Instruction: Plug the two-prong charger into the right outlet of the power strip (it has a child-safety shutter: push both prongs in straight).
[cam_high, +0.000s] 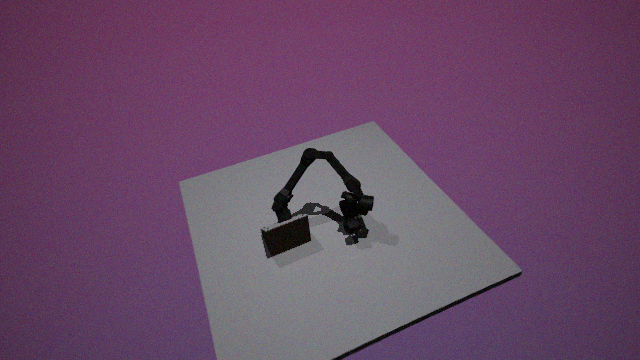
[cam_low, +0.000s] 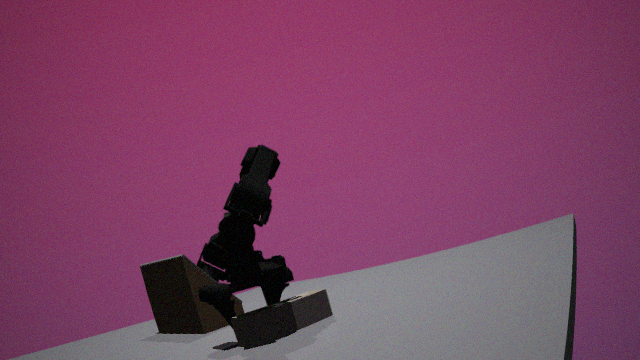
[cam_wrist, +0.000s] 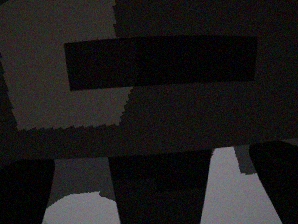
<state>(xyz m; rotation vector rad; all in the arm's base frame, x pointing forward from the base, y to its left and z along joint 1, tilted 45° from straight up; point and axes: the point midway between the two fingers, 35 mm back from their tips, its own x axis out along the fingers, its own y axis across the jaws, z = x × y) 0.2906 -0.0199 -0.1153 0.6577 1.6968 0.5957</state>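
My gripper tip is 20 mm short of the dark two-prong charger and 10 mm below it.
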